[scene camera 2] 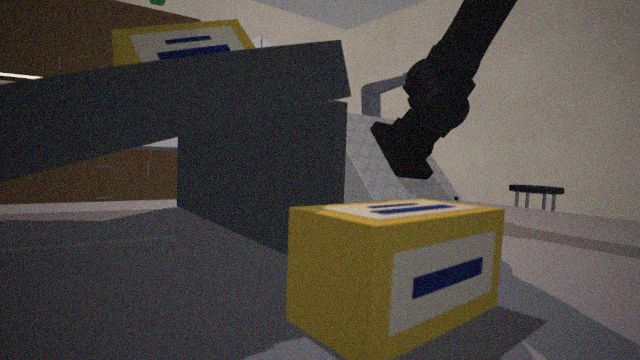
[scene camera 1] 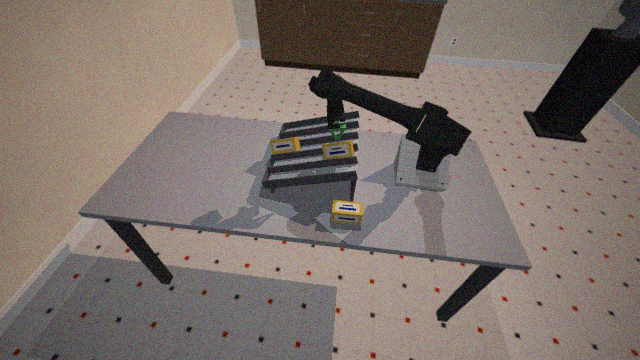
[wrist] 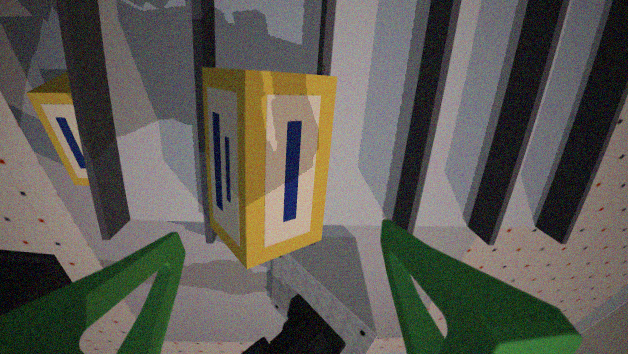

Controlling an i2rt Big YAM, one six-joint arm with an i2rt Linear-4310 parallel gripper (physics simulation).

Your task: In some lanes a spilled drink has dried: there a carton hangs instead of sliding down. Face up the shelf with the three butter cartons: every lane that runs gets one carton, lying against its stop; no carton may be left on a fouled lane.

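Pixels of known places: gripper, fingertip midpoint: (scene camera 1: 337, 132) (wrist: 280, 236); arm's base, origin of the base link: (scene camera 2: 398, 153) (scene camera 1: 427, 158) (wrist: 316, 326).
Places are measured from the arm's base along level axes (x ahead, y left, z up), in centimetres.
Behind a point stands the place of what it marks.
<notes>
The grey sloped shelf (scene camera 1: 311, 179) @[x 48.6, y 25.4, z 0.6 cm] (scene camera 2: 260, 90) @[x 38.2, y 24.6, z 2.7 cm] (wrist: 102, 125) @[x 39.6, y 24.1, z 3.1 cm] has five lanes between dark rails; its right end in scene camera 1 is the high one. One yellow-and-white butter carton (scene camera 1: 285, 145) @[x 64.7, y 7.0, z 0.8 cm] lies at the low left end of the middle lane. A second carton (scene camera 1: 338, 150) @[x 39.7, y 13.9, z 8.2 cm] (scene camera 2: 185, 42) @[x 40.9, y 13.6, z 8.3 cm] (wrist: 285, 160) @[x 41.9, y 9.9, z 8.8 cm] sits near the high end of the second lane from the front. A third carton (scene camera 1: 347, 213) @[x 32.0, y 35.4, z -4.7 cm] (scene camera 2: 395, 270) @[x 36.6, y 36.2, z -6.6 cm] (wrist: 62, 132) @[x 33.6, y 34.0, z -4.5 cm] lies on the table before the shelf's high end. My gripper (scene camera 1: 338, 131) @[x 41.4, y 10.0, z 14.4 cm] (wrist: 280, 236) @[x 41.4, y 10.0, z 14.4 cm] is open and empty, just above the second carton, its green fingers apart from it.
The arm's base plate (scene camera 1: 420, 180) @[x 1.4, y 7.1, z -7.8 cm] (wrist: 325, 300) @[x 9.9, y 0.3, z 0.2 cm] stands on the table (scene camera 1: 165, 165) @[x 120.5, y 20.8, z -10.9 cm] to the right of the shelf. The shelf's raised rails run beneath and beside my fingers. The table's front edge passes close to the third carton.
</notes>
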